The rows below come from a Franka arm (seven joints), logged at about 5 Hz.
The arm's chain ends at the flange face. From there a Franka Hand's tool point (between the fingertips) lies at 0.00 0.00 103.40 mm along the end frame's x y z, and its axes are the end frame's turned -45 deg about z.
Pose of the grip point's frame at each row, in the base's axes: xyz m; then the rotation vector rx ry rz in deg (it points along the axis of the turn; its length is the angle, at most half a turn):
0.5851, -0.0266, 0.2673, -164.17, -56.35, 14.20
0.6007, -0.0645, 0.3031, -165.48, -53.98, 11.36
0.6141, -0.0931, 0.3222, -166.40, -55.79, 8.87
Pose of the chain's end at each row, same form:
0.6044, -0.0311, 0.3688, -177.03, 11.00, 16.88
0.6166, -0.0699, 0.4051, -176.63, 13.69, 13.99
0.6264, -0.0971, 0.4248, -177.51, 12.30, 10.85

